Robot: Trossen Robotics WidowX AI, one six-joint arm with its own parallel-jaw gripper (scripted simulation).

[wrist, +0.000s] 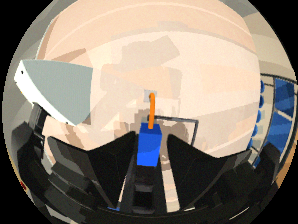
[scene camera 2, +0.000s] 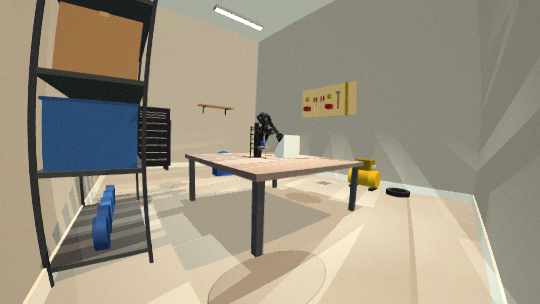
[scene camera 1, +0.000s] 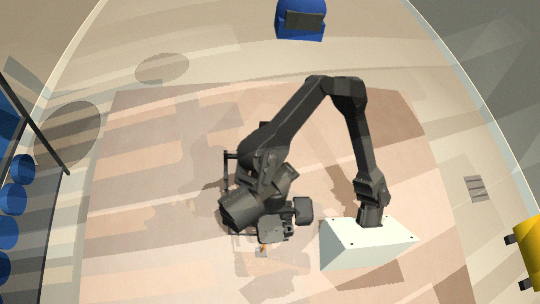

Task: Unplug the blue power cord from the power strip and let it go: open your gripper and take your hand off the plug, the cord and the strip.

Labels:
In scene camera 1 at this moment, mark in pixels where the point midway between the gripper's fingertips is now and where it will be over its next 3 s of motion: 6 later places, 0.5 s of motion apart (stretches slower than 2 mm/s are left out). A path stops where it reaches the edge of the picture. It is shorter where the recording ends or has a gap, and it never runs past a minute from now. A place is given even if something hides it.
My gripper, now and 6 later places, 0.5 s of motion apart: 264,225; 264,222; 264,222; 264,227; 265,238; 265,237; 264,230

